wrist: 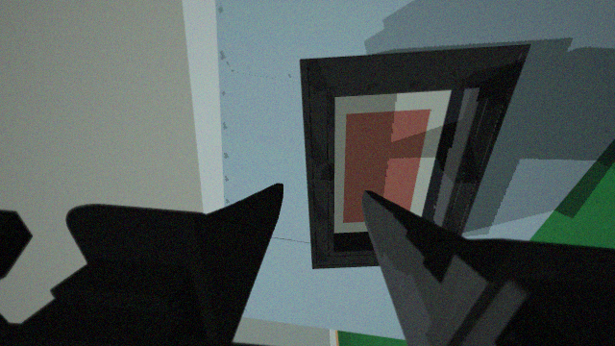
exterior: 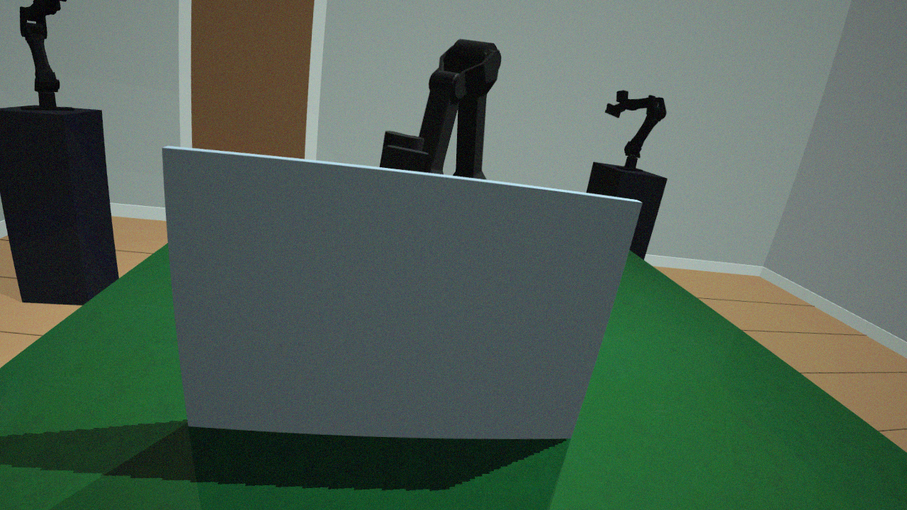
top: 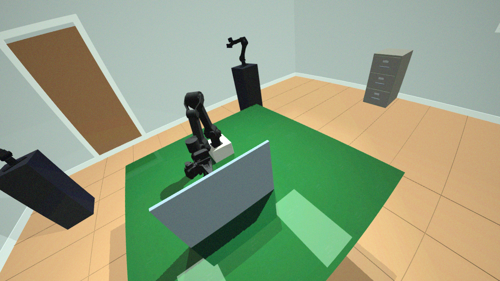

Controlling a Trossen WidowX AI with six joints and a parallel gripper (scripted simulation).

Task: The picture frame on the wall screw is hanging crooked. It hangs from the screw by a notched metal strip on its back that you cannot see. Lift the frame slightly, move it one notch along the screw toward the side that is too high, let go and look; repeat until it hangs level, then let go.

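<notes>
My gripper tip is 4 cm short of the picture frame, 1 cm to the left of it and 5 cm above it. Round my gripper tip: wall panel 5 cm ahead, 1 cm to the left, 7 cm below.
</notes>
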